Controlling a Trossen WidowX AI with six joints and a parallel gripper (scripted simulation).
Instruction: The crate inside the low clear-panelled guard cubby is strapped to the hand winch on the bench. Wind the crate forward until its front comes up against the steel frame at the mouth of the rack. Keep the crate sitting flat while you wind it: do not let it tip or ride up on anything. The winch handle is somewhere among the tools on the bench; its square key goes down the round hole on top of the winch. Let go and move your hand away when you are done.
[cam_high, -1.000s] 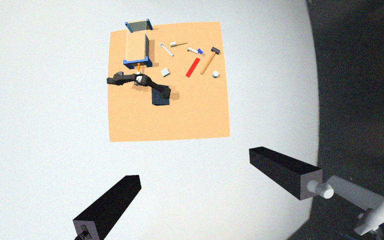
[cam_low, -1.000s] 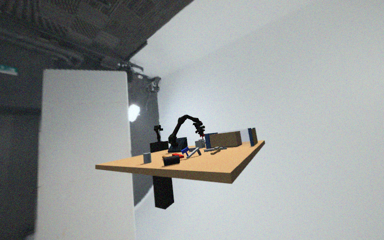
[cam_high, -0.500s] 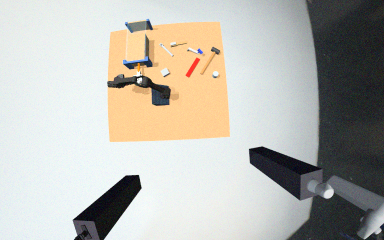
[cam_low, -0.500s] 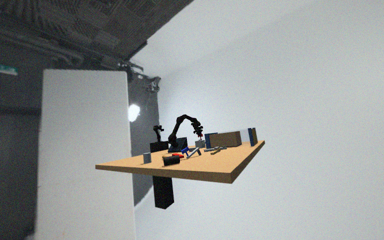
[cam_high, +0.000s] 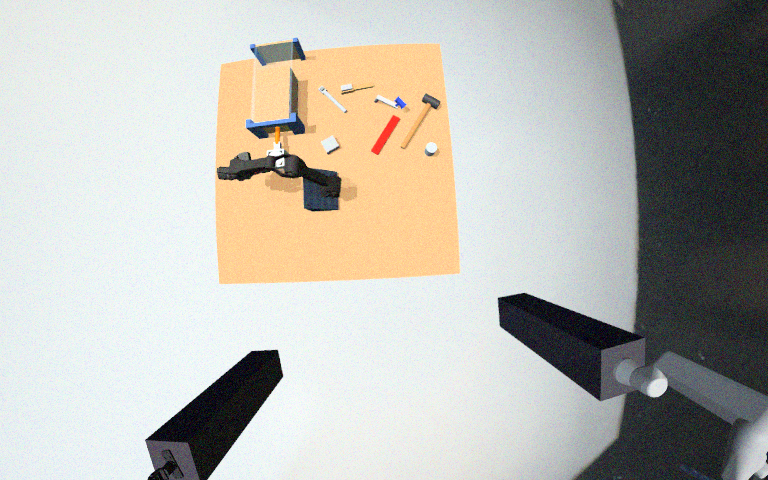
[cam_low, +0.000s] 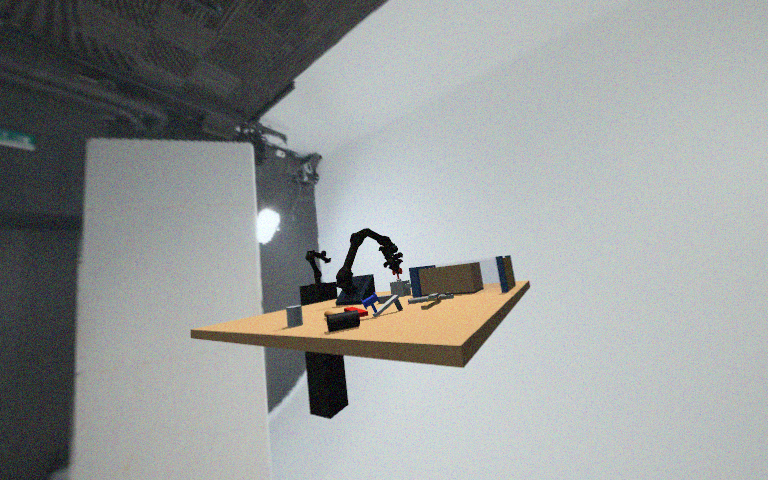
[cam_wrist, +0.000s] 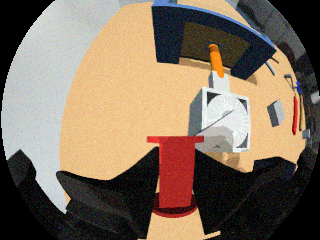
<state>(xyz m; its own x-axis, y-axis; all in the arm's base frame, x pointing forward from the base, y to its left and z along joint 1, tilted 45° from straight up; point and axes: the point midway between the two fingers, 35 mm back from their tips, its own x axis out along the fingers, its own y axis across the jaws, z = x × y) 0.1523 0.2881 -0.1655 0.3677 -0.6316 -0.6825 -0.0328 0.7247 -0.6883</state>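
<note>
The winch handle lies 3 cm to the right of my gripper tip and 3 cm below it. Also, from my gripper tip: winch 2 cm ahead, 9 cm to the right, 10 cm below; red knob 2 cm behind; blue steel frame 20 cm ahead, 10 cm to the right, 3 cm below.
</note>
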